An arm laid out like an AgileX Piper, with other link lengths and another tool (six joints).
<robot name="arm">
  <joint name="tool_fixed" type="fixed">
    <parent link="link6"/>
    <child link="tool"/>
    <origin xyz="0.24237 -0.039 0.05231" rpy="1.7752 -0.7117 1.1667"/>
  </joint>
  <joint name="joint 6" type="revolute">
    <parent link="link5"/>
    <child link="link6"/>
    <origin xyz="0.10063 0 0.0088" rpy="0 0 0"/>
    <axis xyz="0.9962 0 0.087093"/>
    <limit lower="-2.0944" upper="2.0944"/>
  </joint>
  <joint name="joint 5" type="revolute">
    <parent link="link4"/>
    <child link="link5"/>
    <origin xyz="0 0 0" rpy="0 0 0"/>
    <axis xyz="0 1 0"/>
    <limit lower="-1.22" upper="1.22"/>
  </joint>
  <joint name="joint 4" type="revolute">
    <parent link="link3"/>
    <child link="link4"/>
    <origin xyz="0.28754 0 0.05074" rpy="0 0 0"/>
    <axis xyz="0.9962 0 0.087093"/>
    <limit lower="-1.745" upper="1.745"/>
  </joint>
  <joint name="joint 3" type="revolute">
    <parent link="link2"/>
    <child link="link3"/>
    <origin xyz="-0.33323 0 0.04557" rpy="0 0 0"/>
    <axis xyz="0 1 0"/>
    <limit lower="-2.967" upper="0"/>
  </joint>
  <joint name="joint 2" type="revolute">
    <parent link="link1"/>
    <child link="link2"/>
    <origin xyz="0 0 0" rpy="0 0 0"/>
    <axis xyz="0 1 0"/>
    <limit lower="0" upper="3.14"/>
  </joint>
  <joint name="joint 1" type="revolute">
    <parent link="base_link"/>
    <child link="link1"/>
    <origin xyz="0 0 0.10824" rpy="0 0 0"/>
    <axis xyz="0 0 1"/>
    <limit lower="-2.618" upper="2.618"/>
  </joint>
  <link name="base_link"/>
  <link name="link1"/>
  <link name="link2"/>
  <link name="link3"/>
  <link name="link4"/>
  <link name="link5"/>
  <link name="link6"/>
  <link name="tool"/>
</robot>
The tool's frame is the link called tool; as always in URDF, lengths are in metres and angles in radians.
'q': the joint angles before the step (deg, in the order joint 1, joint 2, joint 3, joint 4, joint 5, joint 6). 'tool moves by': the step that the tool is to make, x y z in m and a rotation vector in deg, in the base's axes. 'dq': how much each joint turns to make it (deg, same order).
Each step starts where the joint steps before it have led.
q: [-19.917 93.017 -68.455 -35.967 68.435 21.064]
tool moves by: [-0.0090 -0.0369 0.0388 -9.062 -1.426 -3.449]
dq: [0.004 -0.009 0.012 -9.311 0.508 7.935]
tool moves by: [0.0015 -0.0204 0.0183 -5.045 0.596 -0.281]
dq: [-0.011 1.178 -0.145 -5.684 -0.009 3.144]
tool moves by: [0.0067 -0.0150 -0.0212 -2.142 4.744 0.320]
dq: [0.007 5.539 0.117 -4.320 -0.230 2.394]
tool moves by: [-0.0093 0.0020 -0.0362 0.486 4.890 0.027]
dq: [0.389 3.652 3.168 -1.727 -0.393 2.373]
